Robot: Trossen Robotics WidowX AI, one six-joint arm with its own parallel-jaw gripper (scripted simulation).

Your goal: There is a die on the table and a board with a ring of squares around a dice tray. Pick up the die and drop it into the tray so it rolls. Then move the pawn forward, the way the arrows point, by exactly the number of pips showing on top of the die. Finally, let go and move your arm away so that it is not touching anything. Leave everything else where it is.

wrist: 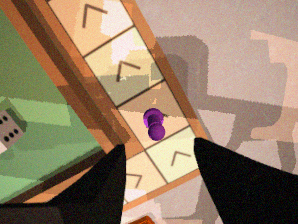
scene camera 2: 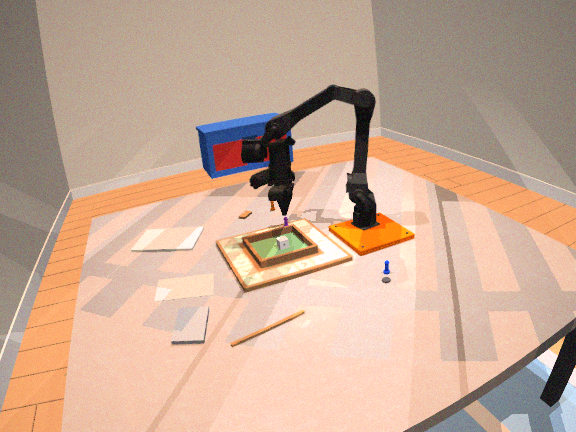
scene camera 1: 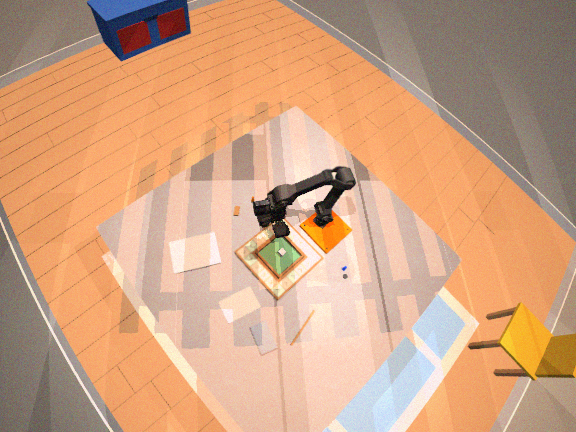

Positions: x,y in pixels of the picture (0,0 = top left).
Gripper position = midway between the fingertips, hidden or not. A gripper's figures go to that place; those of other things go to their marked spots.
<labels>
My gripper [scene camera 2: 285,212]: 118 cm from the lens. A green dice tray [scene camera 2: 266,248]: 109 cm from the lens.
</labels>
